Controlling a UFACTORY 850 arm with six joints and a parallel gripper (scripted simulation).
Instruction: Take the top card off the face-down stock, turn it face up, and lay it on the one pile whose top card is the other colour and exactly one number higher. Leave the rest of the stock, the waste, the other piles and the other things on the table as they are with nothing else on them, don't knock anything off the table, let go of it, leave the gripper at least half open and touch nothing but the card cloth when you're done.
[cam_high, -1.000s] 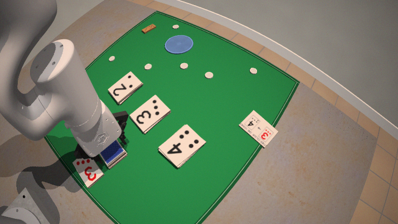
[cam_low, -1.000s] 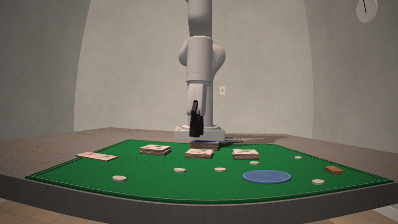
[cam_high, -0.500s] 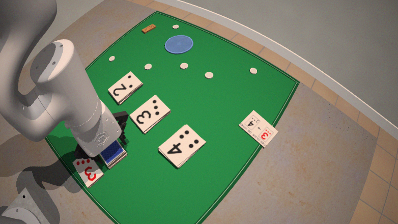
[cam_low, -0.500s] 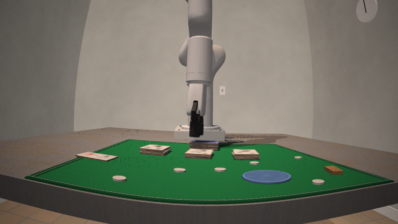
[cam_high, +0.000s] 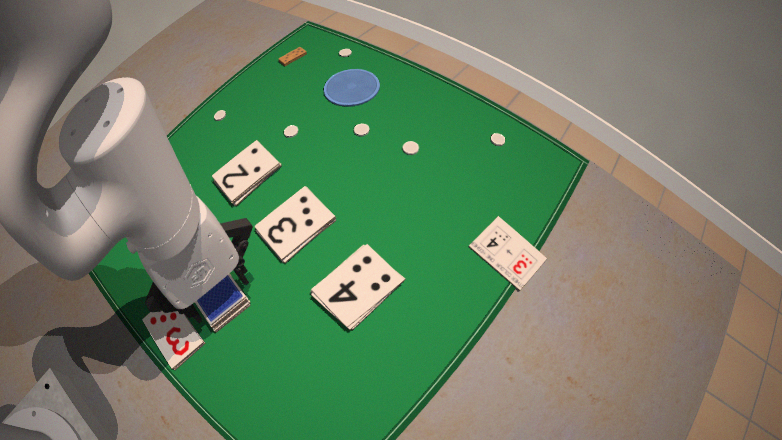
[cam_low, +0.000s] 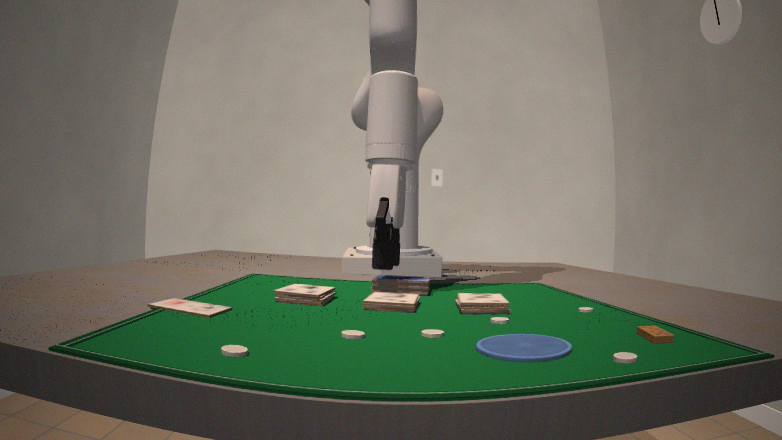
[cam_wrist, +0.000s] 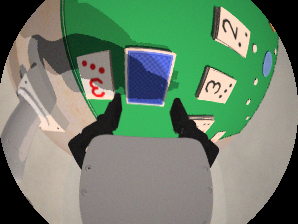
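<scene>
Right now my hand is 30 mm to the right of the card, 30 mm above it and 10 mm short of it. From my hand the other things lie so: green card cloth (180 mm ahead, 70 mm below, 10 mm to the left).
</scene>
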